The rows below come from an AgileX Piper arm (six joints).
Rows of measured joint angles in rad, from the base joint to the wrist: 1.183, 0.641, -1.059, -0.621, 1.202, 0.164; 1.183, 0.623, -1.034, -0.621, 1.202, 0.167; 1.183, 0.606, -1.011, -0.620, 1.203, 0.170; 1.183, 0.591, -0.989, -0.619, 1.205, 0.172; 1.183, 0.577, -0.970, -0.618, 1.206, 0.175; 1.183, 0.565, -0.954, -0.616, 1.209, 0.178; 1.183, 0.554, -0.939, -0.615, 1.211, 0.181; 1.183, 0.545, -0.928, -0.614, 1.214, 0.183; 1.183, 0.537, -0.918, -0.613, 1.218, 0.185; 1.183, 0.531, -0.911, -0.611, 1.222, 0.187; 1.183, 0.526, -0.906, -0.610, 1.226, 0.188; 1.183, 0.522, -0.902, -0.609, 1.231, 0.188
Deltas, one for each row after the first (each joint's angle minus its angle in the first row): 0.000, -0.018, 0.025, 0.000, 0.000, 0.003; 0.000, -0.035, 0.048, 0.001, 0.001, 0.006; 0.000, -0.050, 0.070, 0.002, 0.003, 0.008; 0.000, -0.064, 0.089, 0.003, 0.004, 0.011; 0.000, -0.076, 0.105, 0.005, 0.007, 0.014; 0.000, -0.087, 0.120, 0.006, 0.009, 0.017; 0.000, -0.096, 0.131, 0.007, 0.012, 0.019; 0.000, -0.104, 0.141, 0.008, 0.016, 0.021; 0.000, -0.110, 0.148, 0.010, 0.020, 0.023; 0.000, -0.115, 0.153, 0.011, 0.024, 0.024; 0.000, -0.119, 0.157, 0.012, 0.029, 0.024
